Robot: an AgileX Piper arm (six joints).
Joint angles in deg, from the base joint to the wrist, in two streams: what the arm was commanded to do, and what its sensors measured. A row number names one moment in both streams.
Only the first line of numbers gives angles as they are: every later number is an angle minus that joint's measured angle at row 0.
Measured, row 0:
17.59, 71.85, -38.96, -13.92, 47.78, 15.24
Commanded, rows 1 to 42:
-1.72, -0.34, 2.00, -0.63, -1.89, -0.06
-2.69, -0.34, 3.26, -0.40, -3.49, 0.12
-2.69, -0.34, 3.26, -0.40, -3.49, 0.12
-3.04, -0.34, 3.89, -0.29, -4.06, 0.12
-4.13, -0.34, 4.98, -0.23, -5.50, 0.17
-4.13, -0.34, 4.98, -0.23, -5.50, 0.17
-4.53, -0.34, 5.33, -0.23, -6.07, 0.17
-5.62, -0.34, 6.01, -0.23, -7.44, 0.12
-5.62, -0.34, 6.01, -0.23, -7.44, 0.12
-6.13, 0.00, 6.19, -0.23, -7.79, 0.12
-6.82, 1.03, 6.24, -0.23, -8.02, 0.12
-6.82, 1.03, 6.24, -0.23, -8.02, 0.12
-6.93, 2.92, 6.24, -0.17, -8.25, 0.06
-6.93, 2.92, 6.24, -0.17, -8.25, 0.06
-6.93, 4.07, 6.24, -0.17, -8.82, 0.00
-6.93, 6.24, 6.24, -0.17, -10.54, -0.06
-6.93, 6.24, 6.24, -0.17, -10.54, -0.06
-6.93, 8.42, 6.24, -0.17, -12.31, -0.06
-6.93, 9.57, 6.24, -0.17, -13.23, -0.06
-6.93, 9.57, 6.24, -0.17, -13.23, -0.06
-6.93, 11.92, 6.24, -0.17, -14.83, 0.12
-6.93, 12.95, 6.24, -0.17, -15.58, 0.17
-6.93, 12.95, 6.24, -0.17, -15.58, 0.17
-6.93, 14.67, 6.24, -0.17, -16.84, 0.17
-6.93, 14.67, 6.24, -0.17, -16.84, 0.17
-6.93, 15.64, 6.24, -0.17, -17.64, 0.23
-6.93, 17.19, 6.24, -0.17, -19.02, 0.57
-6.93, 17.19, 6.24, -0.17, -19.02, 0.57
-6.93, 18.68, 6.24, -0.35, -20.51, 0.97
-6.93, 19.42, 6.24, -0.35, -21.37, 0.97
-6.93, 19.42, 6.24, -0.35, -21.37, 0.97
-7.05, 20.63, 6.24, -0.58, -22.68, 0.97
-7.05, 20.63, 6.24, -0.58, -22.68, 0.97
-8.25, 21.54, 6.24, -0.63, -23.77, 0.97
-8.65, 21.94, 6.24, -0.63, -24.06, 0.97
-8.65, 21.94, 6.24, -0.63, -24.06, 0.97
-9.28, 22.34, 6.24, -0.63, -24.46, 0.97
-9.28, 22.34, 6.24, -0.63, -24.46, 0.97
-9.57, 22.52, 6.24, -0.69, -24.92, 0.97
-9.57, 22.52, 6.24, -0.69, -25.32, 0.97
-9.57, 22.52, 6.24, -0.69, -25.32, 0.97
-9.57, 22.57, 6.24, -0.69, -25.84, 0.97
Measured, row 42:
-9.17, 22.17, 5.84, 0.00, -24.86, 0.52
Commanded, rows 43 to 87:
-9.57, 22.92, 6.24, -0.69, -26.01, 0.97
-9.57, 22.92, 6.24, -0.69, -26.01, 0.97
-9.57, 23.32, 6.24, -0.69, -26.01, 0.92
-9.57, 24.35, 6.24, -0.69, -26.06, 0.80
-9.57, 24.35, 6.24, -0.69, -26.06, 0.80
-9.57, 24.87, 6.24, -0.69, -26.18, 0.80
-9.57, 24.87, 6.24, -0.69, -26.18, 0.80
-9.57, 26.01, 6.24, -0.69, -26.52, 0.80
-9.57, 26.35, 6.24, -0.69, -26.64, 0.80
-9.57, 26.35, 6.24, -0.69, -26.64, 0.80
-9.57, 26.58, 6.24, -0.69, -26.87, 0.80
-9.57, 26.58, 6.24, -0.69, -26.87, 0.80
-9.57, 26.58, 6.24, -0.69, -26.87, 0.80
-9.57, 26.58, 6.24, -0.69, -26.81, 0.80
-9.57, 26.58, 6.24, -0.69, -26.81, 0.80
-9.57, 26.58, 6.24, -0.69, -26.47, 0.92
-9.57, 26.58, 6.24, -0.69, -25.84, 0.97
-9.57, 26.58, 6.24, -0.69, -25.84, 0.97
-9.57, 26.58, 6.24, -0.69, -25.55, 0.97
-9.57, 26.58, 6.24, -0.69, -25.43, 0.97
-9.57, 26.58, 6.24, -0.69, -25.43, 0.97
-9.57, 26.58, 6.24, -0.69, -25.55, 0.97
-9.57, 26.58, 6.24, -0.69, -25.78, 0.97
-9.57, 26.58, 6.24, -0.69, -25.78, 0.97
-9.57, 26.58, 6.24, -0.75, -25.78, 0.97
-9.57, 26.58, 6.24, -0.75, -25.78, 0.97
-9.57, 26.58, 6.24, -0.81, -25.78, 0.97
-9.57, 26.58, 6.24, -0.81, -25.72, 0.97
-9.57, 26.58, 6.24, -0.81, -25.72, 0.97
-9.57, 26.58, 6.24, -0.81, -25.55, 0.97
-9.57, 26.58, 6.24, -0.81, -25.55, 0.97
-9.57, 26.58, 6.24, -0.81, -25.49, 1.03
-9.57, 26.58, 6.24, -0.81, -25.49, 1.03
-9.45, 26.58, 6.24, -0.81, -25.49, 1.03
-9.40, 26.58, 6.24, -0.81, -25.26, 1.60
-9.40, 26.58, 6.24, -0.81, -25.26, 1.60
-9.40, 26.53, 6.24, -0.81, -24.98, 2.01
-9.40, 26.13, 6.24, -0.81, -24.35, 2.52
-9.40, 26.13, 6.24, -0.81, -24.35, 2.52
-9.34, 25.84, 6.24, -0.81, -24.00, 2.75
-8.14, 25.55, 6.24, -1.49, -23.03, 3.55
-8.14, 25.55, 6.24, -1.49, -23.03, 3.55
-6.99, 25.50, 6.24, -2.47, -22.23, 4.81
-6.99, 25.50, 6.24, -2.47, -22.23, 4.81
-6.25, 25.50, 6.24, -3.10, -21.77, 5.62
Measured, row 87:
-7.79, 24.98, 5.56, -3.78, -24.52, 2.75
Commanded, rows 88 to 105:
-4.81, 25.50, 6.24, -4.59, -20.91, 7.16
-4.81, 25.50, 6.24, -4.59, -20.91, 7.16
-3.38, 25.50, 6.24, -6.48, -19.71, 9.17
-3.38, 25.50, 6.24, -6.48, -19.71, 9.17
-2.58, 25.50, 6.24, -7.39, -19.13, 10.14
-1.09, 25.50, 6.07, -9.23, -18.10, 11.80
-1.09, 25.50, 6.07, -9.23, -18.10, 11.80
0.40, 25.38, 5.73, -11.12, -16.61, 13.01
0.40, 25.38, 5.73, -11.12, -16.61, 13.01
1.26, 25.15, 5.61, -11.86, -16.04, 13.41
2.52, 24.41, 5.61, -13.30, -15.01, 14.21
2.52, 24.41, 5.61, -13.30, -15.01, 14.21
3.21, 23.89, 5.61, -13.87, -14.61, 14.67
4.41, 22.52, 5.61, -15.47, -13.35, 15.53
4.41, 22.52, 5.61, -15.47, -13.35, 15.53
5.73, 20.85, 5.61, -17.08, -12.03, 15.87
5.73, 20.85, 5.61, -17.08, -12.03, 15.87
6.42, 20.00, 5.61, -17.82, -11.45, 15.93
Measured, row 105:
5.44, 21.83, 5.67, -14.56, -13.52, 15.24
